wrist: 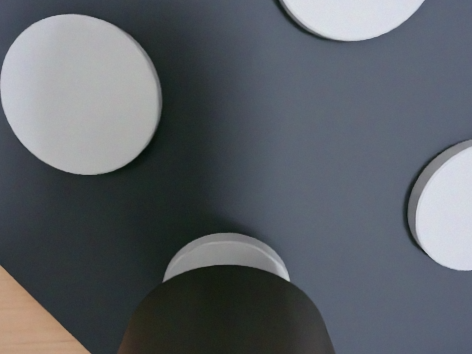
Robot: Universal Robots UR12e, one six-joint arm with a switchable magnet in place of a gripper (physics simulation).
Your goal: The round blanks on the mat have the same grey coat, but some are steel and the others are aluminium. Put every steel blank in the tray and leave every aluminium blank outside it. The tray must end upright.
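The dark magnet (226, 280) reaches in from the bottom of the wrist view, low over the dark mat (310, 130). A grey round blank (225, 253) lies partly under it; its far edge shows beyond the magnet's tip. The magnet's face is hidden, so contact or hold cannot be told. A second grey blank (82, 95) lies flat at the upper left. A third blank (352, 17) is cut off by the top edge. A fourth blank (447, 210) is cut off by the right edge. All look the same pale grey. The tray does not show in this view.
A piece of the light wooden table (27, 320) shows at the lower left, beyond the mat's slanting edge. A broad shadow lies over the left part of the mat. The blanks in view stand apart from one another.
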